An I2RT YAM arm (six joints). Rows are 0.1 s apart.
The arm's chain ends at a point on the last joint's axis. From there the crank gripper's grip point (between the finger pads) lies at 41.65 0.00 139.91 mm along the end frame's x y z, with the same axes.
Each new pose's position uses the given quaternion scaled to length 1; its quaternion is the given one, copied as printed.
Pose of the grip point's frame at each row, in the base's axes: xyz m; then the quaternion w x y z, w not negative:
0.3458 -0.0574 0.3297 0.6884 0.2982 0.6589 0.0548
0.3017 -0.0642 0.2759 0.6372 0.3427 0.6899 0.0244
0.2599 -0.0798 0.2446 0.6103 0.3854 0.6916 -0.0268
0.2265 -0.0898 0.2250 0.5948 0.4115 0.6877 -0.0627
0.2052 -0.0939 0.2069 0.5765 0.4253 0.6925 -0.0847
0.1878 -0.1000 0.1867 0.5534 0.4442 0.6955 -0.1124
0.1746 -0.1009 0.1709 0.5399 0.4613 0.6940 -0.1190
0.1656 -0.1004 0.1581 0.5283 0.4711 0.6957 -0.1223
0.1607 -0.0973 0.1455 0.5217 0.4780 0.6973 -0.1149
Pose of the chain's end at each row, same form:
0.2091 -0.0296 0.3726 0.6884 0.2982 0.6589 0.0548
0.1744 -0.0288 0.3380 0.6372 0.3427 0.6899 0.0244
0.1429 -0.0296 0.3161 0.6103 0.3854 0.6916 -0.0268
0.1173 -0.0297 0.3010 0.5948 0.4115 0.6877 -0.0627
0.1025 -0.0293 0.2881 0.5765 0.4253 0.6925 -0.0847
0.0938 -0.0299 0.2736 0.5534 0.4442 0.6955 -0.1124
0.0848 -0.0294 0.2611 0.5399 0.4613 0.6940 -0.1190
0.0788 -0.0289 0.2511 0.5283 0.4711 0.6957 -0.1223
0.0742 -0.0279 0.2404 0.5217 0.4780 0.6973 -0.1149

